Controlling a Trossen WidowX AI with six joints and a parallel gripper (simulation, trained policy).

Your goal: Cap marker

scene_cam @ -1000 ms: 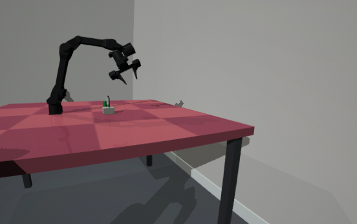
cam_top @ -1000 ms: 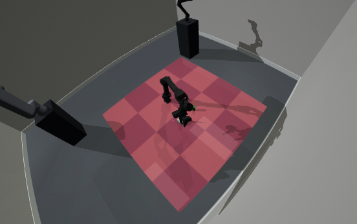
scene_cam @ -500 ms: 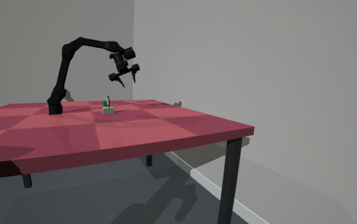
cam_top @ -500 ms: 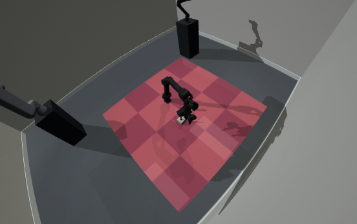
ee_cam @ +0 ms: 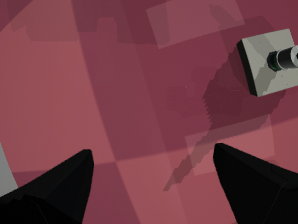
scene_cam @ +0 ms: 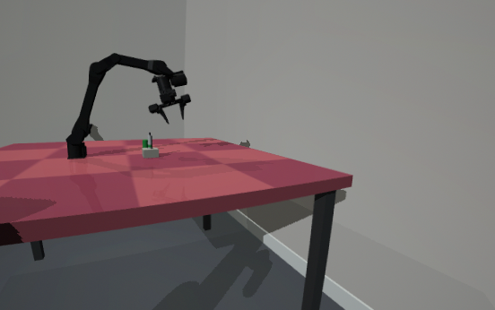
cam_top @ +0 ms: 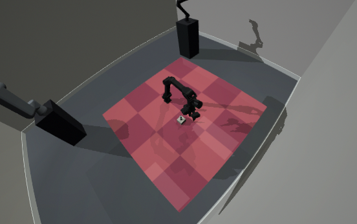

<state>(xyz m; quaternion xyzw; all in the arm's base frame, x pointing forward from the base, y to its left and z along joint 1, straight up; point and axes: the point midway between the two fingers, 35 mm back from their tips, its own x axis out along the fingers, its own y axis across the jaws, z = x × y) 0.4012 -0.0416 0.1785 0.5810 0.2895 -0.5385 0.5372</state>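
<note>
Right now the green cap is 12 cm behind my gripper tip, 15 cm to the left of it and 12 cm below it. Also, from my gripper tip: holder block 12 cm behind, 3 cm to the right, 13 cm below.
</note>
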